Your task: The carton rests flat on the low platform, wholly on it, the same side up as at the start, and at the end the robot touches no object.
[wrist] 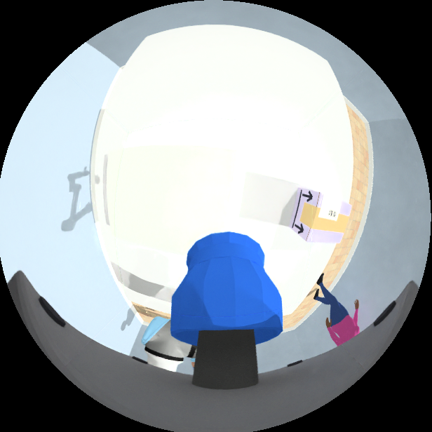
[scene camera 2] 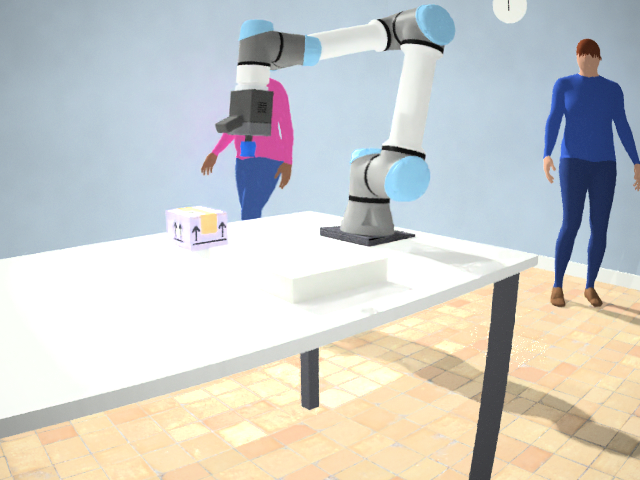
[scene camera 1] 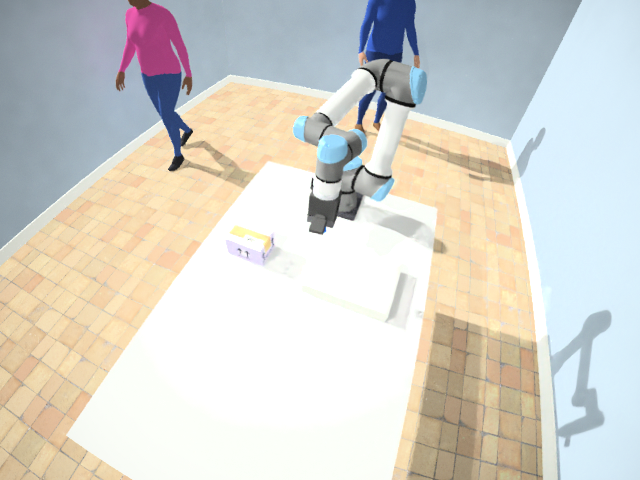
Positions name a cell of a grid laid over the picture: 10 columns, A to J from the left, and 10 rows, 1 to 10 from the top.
carton: wrist H6; scene camera 2 D5; scene camera 1 D6
